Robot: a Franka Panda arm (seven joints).
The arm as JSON. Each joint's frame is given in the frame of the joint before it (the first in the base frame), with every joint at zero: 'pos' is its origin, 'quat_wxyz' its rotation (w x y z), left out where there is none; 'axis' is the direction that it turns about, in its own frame. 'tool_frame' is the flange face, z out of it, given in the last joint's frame.
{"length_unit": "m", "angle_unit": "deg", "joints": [
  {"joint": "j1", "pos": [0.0, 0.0, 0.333], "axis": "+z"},
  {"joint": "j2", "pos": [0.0, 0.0, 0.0], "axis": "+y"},
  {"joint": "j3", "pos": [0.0, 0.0, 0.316], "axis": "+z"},
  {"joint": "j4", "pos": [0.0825, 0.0, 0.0], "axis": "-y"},
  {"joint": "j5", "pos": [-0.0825, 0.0, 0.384], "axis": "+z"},
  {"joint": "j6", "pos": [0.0, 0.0, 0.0], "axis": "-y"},
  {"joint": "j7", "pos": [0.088, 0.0, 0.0], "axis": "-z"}
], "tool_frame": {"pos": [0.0, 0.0, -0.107], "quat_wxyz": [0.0, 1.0, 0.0, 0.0]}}
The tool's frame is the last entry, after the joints.
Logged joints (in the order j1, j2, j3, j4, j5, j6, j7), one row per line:
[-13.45 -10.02 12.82 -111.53 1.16 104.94 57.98]
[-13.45 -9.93 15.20 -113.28 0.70 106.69 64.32]
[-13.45 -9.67 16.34 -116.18 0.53 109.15 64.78]
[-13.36 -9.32 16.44 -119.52 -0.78 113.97 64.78]
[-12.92 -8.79 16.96 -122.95 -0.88 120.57 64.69]
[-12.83 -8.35 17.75 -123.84 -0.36 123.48 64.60]
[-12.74 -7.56 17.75 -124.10 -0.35 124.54 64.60]
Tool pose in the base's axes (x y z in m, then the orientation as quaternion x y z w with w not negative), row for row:
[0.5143 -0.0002 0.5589 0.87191 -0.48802 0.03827 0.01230]
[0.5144 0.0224 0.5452 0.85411 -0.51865 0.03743 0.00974]
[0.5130 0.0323 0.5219 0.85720 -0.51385 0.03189 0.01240]
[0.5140 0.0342 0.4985 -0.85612 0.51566 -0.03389 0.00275]
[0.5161 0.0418 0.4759 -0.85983 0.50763 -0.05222 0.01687]
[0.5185 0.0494 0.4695 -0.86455 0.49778 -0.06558 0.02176]
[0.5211 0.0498 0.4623 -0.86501 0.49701 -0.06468 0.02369]
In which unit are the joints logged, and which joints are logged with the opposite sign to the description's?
The joints are logged in degrees. Opposite sign: j5.
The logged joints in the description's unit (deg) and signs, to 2 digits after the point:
[-13.45 -10.02 12.82 -111.53 -1.16 104.94 57.98]
[-13.45 -9.93 15.20 -113.28 -0.70 106.69 64.32]
[-13.45 -9.67 16.34 -116.18 -0.53 109.15 64.78]
[-13.36 -9.32 16.44 -119.52 0.78 113.97 64.78]
[-12.92 -8.79 16.96 -122.95 0.88 120.57 64.69]
[-12.83 -8.35 17.75 -123.84 0.36 123.48 64.60]
[-12.74 -7.56 17.75 -124.10 0.35 124.54 64.60]

